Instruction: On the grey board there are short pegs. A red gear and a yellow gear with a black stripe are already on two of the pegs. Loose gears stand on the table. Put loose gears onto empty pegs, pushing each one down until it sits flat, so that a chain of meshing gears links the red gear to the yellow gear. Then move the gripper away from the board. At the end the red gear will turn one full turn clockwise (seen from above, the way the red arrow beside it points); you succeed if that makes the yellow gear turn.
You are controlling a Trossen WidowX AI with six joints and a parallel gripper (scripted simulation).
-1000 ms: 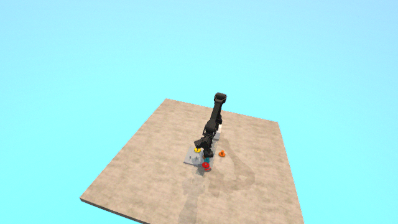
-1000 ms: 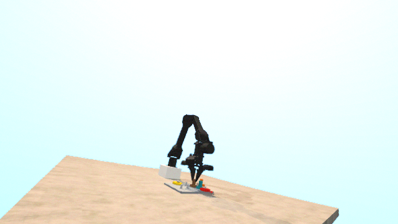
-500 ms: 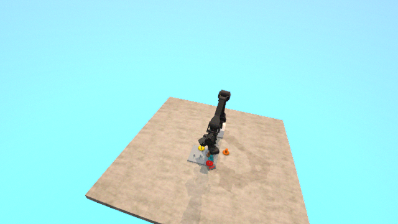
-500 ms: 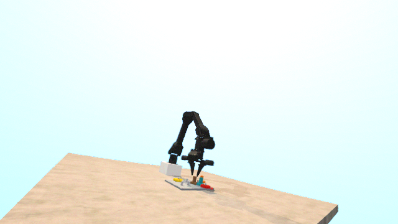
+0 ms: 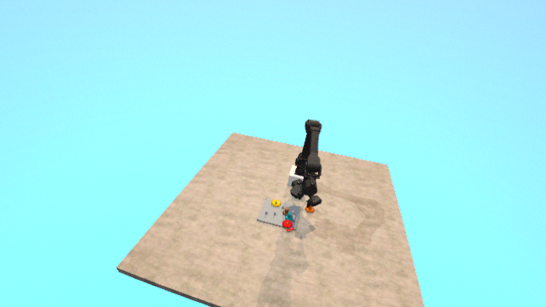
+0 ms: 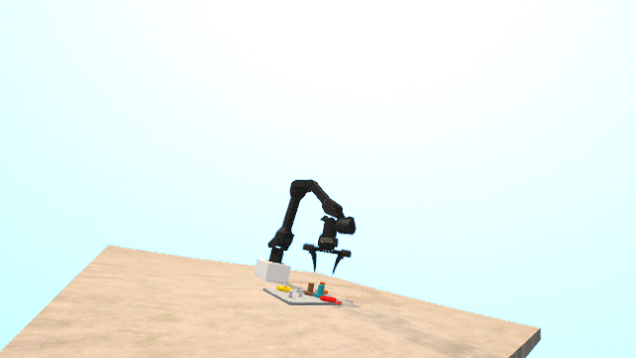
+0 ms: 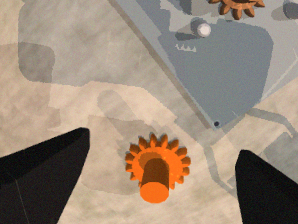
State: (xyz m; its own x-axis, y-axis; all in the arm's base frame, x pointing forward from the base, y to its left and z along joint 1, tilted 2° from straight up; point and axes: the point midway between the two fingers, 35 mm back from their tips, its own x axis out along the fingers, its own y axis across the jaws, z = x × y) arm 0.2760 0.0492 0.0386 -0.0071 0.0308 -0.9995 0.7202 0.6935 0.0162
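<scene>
Right now the orange gear is 4 cm behind my gripper tip, 4 cm to the left of it and 6 cm below it. Round my gripper tip: brown gear: 3 cm ahead, 8 cm to the right, 6 cm below; then red gear: 10 cm ahead, 6 cm to the right, 6 cm below; then teal gear: 6 cm ahead, 6 cm to the right, 6 cm below.
</scene>
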